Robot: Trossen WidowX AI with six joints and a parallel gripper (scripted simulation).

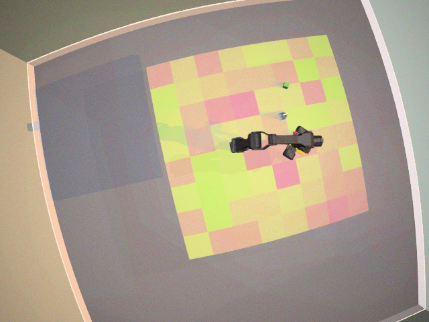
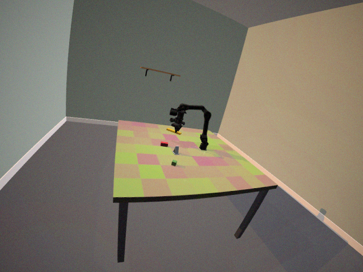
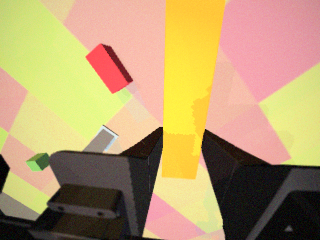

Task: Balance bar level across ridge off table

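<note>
The red block is 11 cm ahead of my gripper tip, 5 cm to the left of it and 11 cm below it. From my gripper tip the other things lie so: orange bar (2 cm ahead, 2 cm to the right); green cube (11 cm ahead, 38 cm to the left, 11 cm below).
</note>
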